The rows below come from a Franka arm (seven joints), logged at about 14 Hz.
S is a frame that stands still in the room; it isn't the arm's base.
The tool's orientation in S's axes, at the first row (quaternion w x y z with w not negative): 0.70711 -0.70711 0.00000 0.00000
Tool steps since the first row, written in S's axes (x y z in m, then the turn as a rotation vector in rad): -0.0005 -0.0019 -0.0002 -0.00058 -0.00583 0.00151; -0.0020 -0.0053 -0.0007 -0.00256 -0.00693 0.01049; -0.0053 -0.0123 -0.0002 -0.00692 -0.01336 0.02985; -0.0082 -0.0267 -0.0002 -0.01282 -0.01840 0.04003; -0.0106 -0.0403 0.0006 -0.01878 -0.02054 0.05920; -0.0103 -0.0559 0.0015 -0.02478 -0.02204 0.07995
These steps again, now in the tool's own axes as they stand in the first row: -0.0005 0.0002 -0.0019 -0.00058 -0.00151 -0.00583; -0.0020 0.0007 -0.0053 -0.00256 -0.01049 -0.00693; -0.0053 0.0002 -0.0123 -0.00692 -0.02985 -0.01336; -0.0082 0.0002 -0.0267 -0.01282 -0.04003 -0.01840; -0.0106 -0.0006 -0.0403 -0.01878 -0.05920 -0.02054; -0.0103 -0.0015 -0.0559 -0.02478 -0.07995 -0.02204
